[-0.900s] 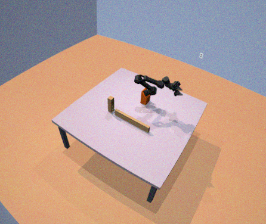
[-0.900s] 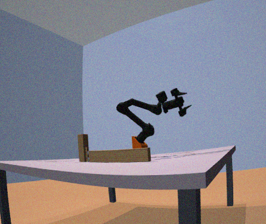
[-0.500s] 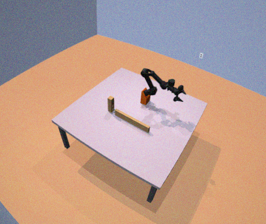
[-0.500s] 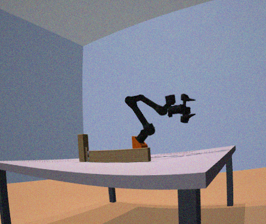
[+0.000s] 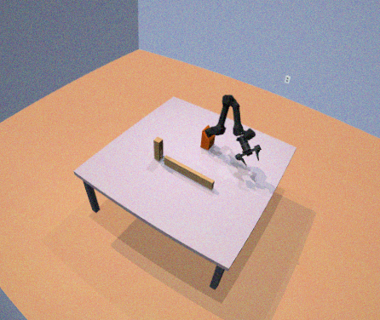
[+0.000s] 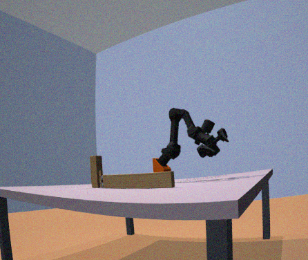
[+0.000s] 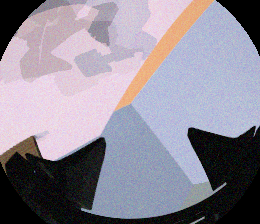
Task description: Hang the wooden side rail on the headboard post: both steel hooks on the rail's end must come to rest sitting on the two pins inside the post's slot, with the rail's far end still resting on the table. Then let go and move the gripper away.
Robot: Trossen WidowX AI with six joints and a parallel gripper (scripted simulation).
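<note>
My gripper tip is now 250 mm short of the headboard post, 630 mm to the left of it and 80 mm above it.
</note>
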